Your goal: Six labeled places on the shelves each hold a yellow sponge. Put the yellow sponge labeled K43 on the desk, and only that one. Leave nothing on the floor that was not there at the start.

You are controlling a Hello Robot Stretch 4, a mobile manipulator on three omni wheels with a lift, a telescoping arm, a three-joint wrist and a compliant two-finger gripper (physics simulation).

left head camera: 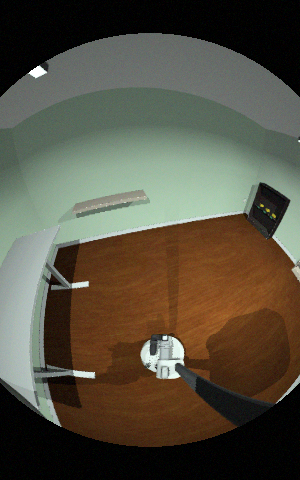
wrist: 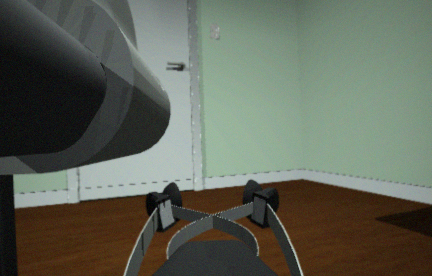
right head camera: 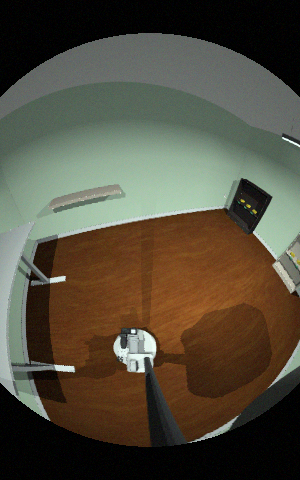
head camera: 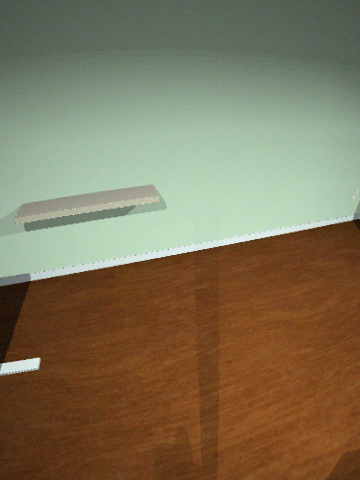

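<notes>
Several yellow sponges stand in a row on a shelf of the dark shelf unit in the far right corner. More yellow sponges show in a light shelf unit at the right edge of the right head view. Their labels are too small to read. A long white-grey table, which may be the desk, stands at the left. My gripper is open and empty in the wrist view, with its fingertips well apart, far from the sponges.
A beige wall shelf is on the green wall. The table's white feet stand on the wooden floor at the left. A white door with a handle shows in the wrist view.
</notes>
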